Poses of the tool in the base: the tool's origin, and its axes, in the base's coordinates. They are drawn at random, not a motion.
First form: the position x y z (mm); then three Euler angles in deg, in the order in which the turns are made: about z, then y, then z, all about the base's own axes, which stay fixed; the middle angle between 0 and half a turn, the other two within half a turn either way.
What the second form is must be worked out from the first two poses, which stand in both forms.
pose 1, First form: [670.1 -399.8 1.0 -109.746 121.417 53.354]
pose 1, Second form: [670.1 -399.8 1.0 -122.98 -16.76 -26.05]
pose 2, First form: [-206.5 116.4 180.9 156.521 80.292 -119.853]
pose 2, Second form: [-206.5 116.4 180.9 66.76 -64.70 -8.64]
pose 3, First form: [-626.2 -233.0 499.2 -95.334 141.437 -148.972]
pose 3, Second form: [-626.2 -233.0 499.2 -141.56 -3.32 125.20]
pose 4, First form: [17.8 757.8 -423.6 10.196 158.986 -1.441]
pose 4, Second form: [17.8 757.8 -423.6 176.11 20.67 167.65]
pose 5, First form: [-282.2 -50.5 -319.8 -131.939 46.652 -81.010]
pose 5, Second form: [-282.2 -50.5 -319.8 -38.24 -29.08 157.33]
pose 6, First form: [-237.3 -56.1 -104.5 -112.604 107.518 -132.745]
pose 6, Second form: [-237.3 -56.1 -104.5 -108.88 -21.50 144.40]
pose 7, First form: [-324.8 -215.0 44.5 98.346 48.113 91.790]
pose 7, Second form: [-324.8 -215.0 44.5 47.81 -6.20 -172.62]
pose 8, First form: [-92.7 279.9 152.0 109.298 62.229 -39.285]
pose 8, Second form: [-92.7 279.9 152.0 60.84 -17.00 59.98]
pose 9, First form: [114.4 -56.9 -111.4 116.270 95.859 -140.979]
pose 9, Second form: [114.4 -56.9 -111.4 96.53 -26.12 -53.86]
